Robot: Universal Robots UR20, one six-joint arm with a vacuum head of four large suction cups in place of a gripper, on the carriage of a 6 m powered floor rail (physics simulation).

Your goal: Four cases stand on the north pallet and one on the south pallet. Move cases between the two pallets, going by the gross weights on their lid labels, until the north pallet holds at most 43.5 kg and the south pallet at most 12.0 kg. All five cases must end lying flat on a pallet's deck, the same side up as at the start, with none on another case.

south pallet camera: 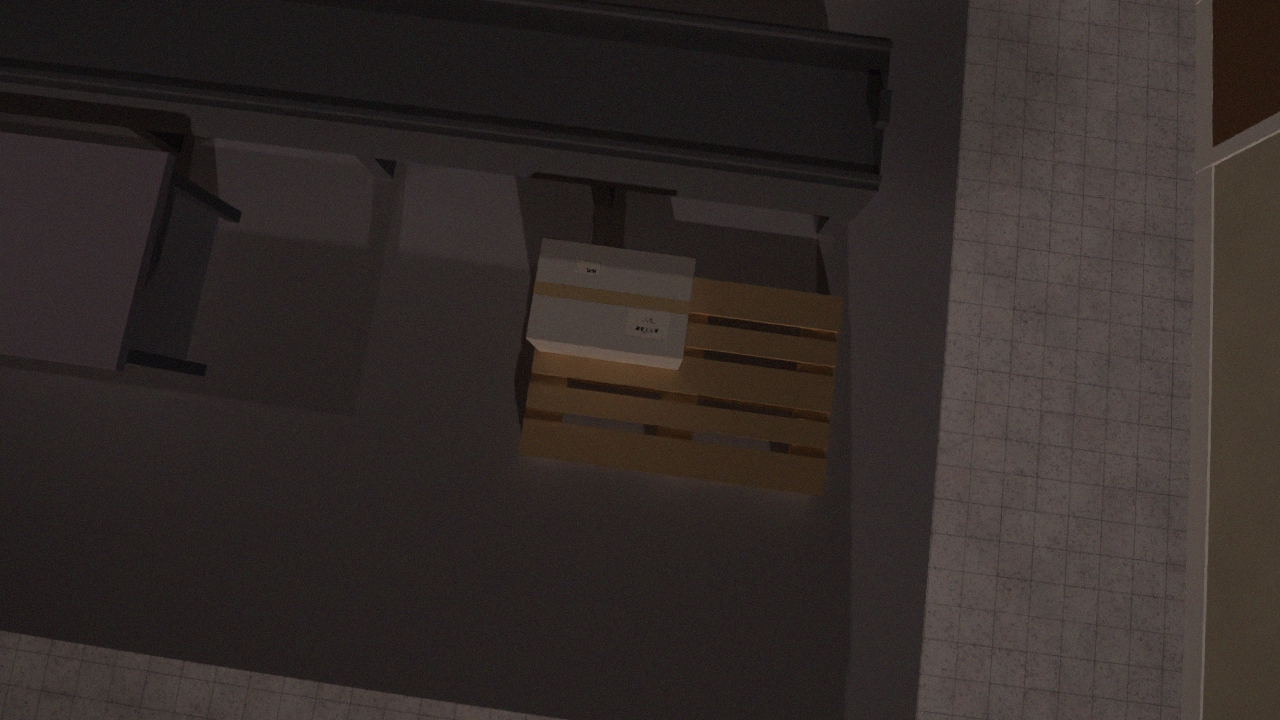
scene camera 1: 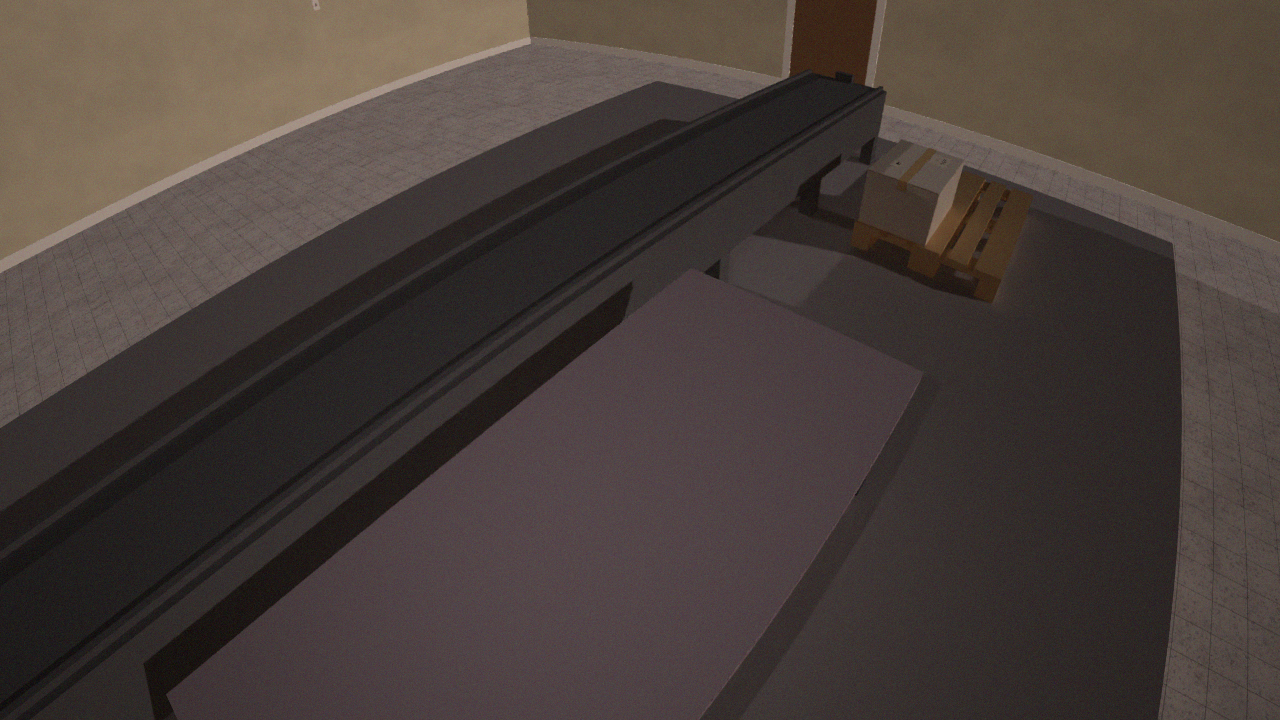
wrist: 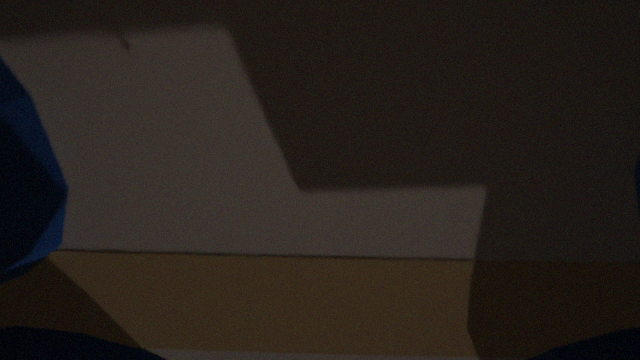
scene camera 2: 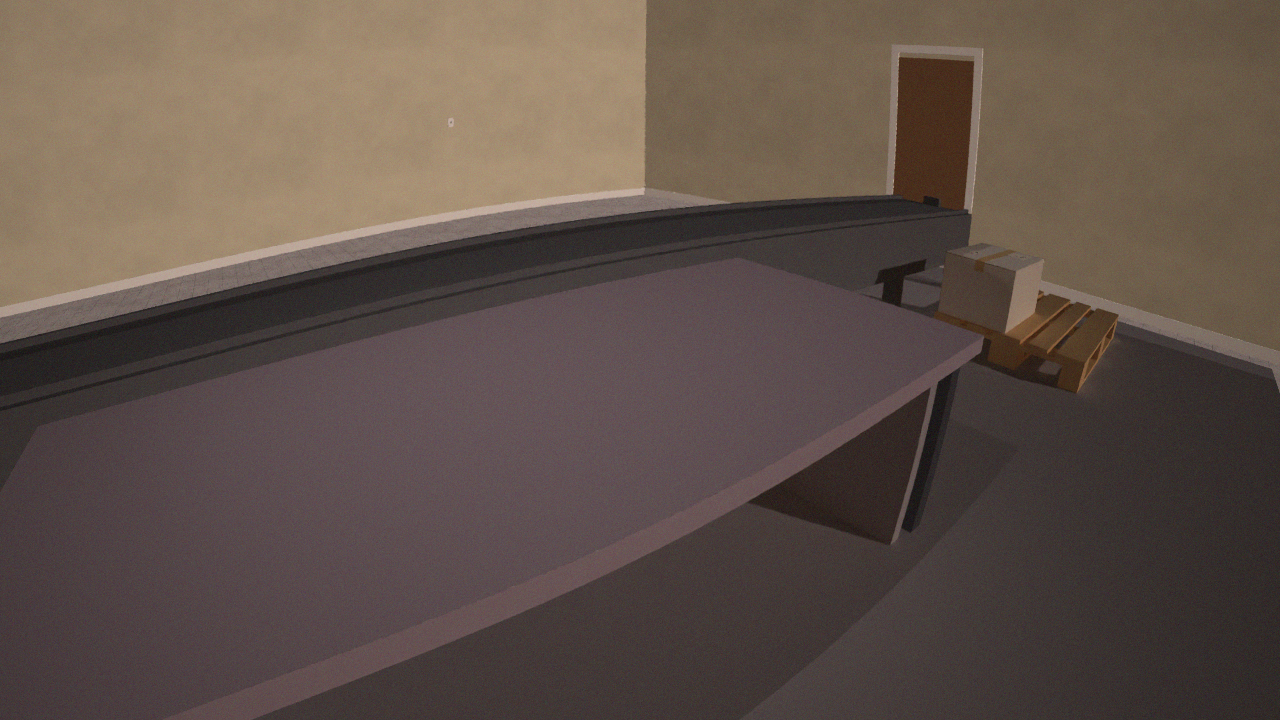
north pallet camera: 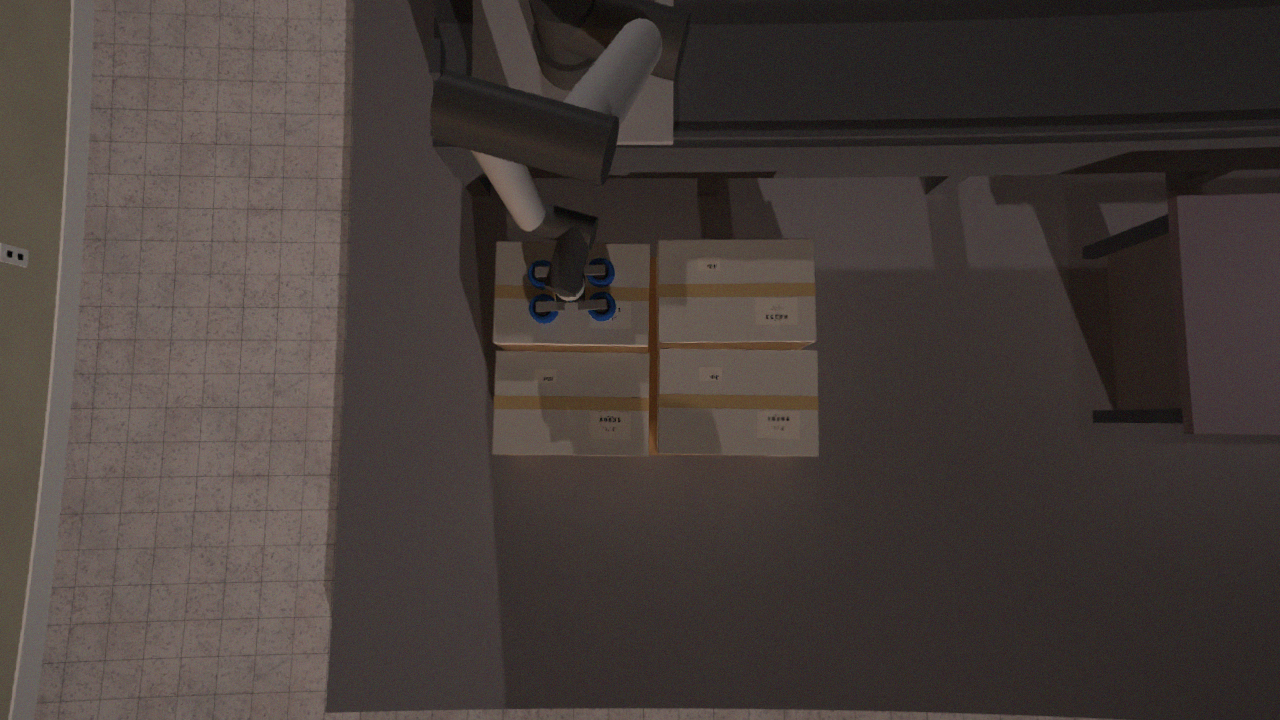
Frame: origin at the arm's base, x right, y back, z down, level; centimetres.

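Seen in the pictures: hand, its tool point: (wrist: 337, 246).
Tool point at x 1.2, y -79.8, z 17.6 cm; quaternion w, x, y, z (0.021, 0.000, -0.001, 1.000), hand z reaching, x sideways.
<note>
A point is followed by its place in that frame.
Four pale cases with tan tape stand on the north pallet (north pallet camera: 653, 402) {z 42.5, x -28.8, y -119.2 cm} in the north pallet view: back left (north pallet camera: 514, 326) {z 15.3, x 22.1, y -92.6 cm}, back right (north pallet camera: 733, 317) {z 12.8, x -57.0, y -89.7 cm}, front left (north pallet camera: 537, 434) {z 18.6, x 13.7, y -131.5 cm} and front right (north pallet camera: 707, 434) {z 13.0, x -47.3, y -131.4 cm}. My suction head (north pallet camera: 571, 290) {z 17.6, x 1.2, y -79.8 cm} is over the middle of the back-left case, its four blue cups at the lid. In the wrist view the cups look pressed on this case's lid (wrist: 175, 150) {z 15.5, x 4.4, y -74.9 cm}; whether suction holds does not show. A fifth case (south pallet camera: 572, 317) {z 12.8, x -537.7, y -88.8 cm} (scene camera 1: 904, 210) {z 27.5, x -522.3, y -83.8 cm} (scene camera 2: 980, 291) {z 26.8, x -522.4, y -82.2 cm} lies on the south pallet (south pallet camera: 671, 470) {z 42.6, x -581.2, y -138.0 cm}. The lid labels are too small to read; the head partly hides the back-left one.
The long dark rail or conveyor-like bench (scene camera 1: 537, 295) (south pallet camera: 447, 98) runs behind both pallets. A mauve table (scene camera 1: 581, 465) {z 4.0, x -305.6, y -75.8 cm} (scene camera 2: 492, 402) {z 4.0, x -285.6, y -92.7 cm} (north pallet camera: 1235, 313) {z 4.0, x -220.5, y -90.3 cm} (south pallet camera: 71, 250) {z 4.0, x -358.7, y -90.4 cm} stands between the pallets. My arm reaches down from the back over the north pallet.
</note>
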